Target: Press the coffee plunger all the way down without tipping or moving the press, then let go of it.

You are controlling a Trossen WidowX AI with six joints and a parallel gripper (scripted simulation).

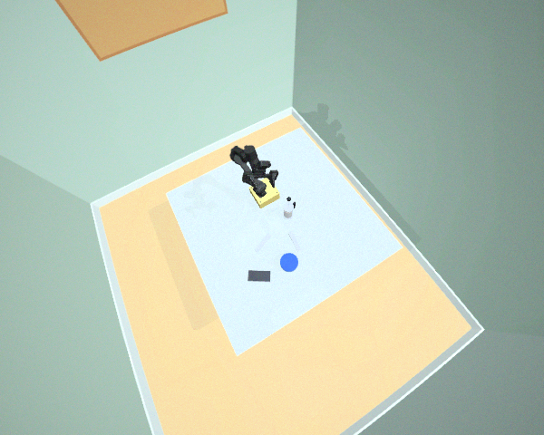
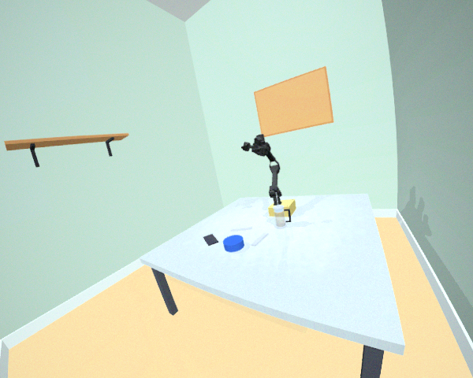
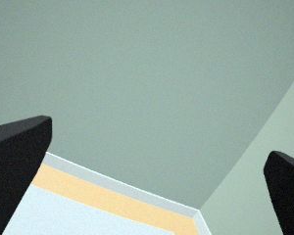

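Right now my gripper tip is 42 cm above the coffee press, 17 cm to the right of it and 2 cm short of it. The rest, counted from my gripper tip: dark flat rectangle (54 cm below, 30 cm to the right, 21 cm ahead); then blue round disc (52 cm below, 28 cm ahead, 9 cm to the right).
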